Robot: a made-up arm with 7 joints.
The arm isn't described. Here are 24 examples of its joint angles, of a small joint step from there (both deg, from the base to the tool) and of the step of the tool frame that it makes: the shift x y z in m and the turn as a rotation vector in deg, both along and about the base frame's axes.
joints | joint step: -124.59 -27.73 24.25 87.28 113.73 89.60 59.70 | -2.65 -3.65 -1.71 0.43 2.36 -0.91 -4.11
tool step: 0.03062 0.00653 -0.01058 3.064 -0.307 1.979
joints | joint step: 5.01 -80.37 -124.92 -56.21 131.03 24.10 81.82 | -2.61 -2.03 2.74 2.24 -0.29 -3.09 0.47
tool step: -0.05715 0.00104 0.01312 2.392 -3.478 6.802
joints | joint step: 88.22 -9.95 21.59 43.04 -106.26 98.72 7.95 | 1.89 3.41 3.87 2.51 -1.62 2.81 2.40
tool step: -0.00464 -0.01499 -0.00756 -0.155 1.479 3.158
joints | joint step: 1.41 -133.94 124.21 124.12 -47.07 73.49 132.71 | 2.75 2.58 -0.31 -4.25 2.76 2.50 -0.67
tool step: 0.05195 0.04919 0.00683 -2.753 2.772 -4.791
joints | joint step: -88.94 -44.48 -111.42 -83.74 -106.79 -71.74 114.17 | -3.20 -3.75 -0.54 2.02 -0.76 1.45 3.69
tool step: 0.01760 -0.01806 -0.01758 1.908 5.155 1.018
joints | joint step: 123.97 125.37 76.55 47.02 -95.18 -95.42 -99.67 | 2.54 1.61 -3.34 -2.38 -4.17 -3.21 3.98
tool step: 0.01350 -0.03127 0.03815 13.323 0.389 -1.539
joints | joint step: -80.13 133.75 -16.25 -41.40 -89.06 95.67 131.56 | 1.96 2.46 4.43 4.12 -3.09 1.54 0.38
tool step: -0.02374 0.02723 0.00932 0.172 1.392 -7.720
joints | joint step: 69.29 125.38 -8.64 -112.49 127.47 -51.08 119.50 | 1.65 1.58 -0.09 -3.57 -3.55 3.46 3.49
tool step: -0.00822 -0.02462 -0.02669 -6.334 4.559 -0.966
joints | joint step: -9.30 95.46 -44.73 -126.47 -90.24 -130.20 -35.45 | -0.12 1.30 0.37 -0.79 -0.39 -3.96 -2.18
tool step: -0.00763 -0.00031 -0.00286 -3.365 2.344 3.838
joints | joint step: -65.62 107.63 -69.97 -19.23 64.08 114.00 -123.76 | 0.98 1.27 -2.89 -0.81 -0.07 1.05 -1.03
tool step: -0.01020 -0.01117 -0.00846 -4.774 1.906 0.961
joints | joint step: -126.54 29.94 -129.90 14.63 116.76 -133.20 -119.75 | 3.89 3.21 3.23 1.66 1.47 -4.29 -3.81
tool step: -0.02277 0.04122 -0.00321 2.710 2.955 -10.715
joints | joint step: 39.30 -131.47 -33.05 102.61 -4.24 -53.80 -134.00 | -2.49 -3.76 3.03 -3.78 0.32 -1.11 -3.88
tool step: -0.01938 0.00887 0.00852 -2.296 -4.423 5.927
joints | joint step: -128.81 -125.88 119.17 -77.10 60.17 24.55 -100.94 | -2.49 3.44 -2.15 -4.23 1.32 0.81 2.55
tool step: 0.01688 -0.02021 -0.01849 0.130 -5.657 7.126
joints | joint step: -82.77 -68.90 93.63 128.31 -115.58 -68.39 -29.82 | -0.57 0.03 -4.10 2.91 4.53 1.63 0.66
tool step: -0.00106 0.00698 -0.02018 -7.397 -3.228 -2.760
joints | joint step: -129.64 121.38 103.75 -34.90 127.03 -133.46 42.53 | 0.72 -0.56 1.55 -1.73 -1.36 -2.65 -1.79
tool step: -0.01556 0.00615 -0.00784 1.360 1.044 0.497
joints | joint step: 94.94 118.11 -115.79 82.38 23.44 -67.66 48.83 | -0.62 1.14 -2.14 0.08 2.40 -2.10 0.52
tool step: -0.01466 0.02914 0.00805 5.132 1.460 1.958
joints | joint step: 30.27 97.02 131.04 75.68 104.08 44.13 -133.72 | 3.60 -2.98 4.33 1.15 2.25 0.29 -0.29
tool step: 0.02986 0.01038 -0.03351 -3.311 -7.268 -1.750
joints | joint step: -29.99 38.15 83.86 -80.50 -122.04 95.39 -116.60 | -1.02 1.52 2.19 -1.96 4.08 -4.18 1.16
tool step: 0.00308 -0.02936 0.00112 -0.084 0.607 -6.822
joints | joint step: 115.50 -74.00 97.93 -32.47 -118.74 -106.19 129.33 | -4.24 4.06 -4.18 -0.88 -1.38 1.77 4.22
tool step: -0.00914 -0.03401 -0.03125 12.606 -0.616 5.064
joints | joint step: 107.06 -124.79 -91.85 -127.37 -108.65 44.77 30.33 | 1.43 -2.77 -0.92 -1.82 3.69 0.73 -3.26
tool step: -0.00495 0.00796 -0.00118 -2.402 1.972 -4.349
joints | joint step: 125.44 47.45 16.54 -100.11 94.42 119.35 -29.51 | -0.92 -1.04 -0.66 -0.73 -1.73 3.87 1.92
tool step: -0.00269 0.01386 0.00562 1.537 1.591 -3.195
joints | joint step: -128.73 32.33 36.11 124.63 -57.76 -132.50 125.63 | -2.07 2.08 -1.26 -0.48 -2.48 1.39 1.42
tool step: 0.03751 -0.01098 -0.00546 0.838 -3.227 3.158
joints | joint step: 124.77 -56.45 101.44 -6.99 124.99 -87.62 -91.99 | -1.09 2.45 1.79 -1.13 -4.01 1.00 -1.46
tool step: 0.00667 0.01569 -0.00727 2.577 -1.770 3.257
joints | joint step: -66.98 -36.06 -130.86 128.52 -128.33 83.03 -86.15 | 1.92 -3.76 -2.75 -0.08 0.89 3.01 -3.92
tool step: -0.01428 0.00148 0.00485 2.052 1.643 1.607
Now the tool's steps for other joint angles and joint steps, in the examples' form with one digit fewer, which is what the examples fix.
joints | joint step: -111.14 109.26 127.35 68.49 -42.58 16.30 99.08 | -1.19 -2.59 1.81 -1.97 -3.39 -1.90 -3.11
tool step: 0.0065 0.0169 -0.0173 0.37 -2.02 -0.78
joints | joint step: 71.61 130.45 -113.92 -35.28 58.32 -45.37 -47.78 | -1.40 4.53 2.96 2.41 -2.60 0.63 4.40
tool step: -0.0113 0.0209 0.0019 4.00 3.82 5.93
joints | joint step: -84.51 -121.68 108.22 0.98 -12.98 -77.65 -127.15 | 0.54 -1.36 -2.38 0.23 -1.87 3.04 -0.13
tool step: -0.0011 -0.0004 0.0041 -2.42 2.95 1.07
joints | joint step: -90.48 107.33 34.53 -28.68 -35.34 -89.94 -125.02 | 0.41 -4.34 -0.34 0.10 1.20 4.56 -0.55
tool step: 0.0058 0.0241 -0.0106 3.74 1.23 4.37
